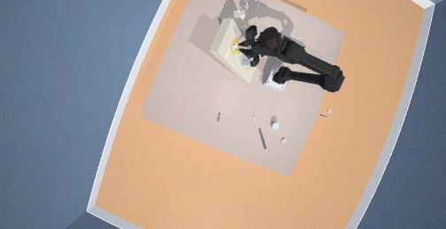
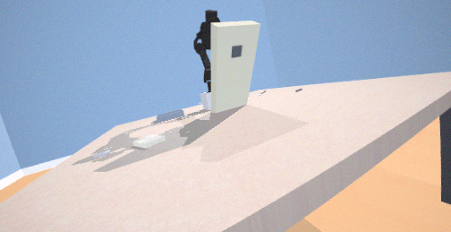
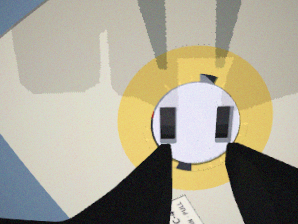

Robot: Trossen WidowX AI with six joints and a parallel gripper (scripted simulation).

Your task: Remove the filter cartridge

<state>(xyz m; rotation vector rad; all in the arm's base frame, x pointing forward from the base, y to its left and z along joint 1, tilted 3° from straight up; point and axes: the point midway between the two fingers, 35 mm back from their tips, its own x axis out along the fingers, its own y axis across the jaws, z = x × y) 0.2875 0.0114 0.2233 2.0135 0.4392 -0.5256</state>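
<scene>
Now: gripper tip 3 cm short of the white round filter cartridge and 3 cm above it. Also, from my gripper tip: white block: 13 cm ahead, 38 cm to the right, 28 cm below; grey tray: 37 cm behind, 31 cm to the right, 28 cm below.
</scene>
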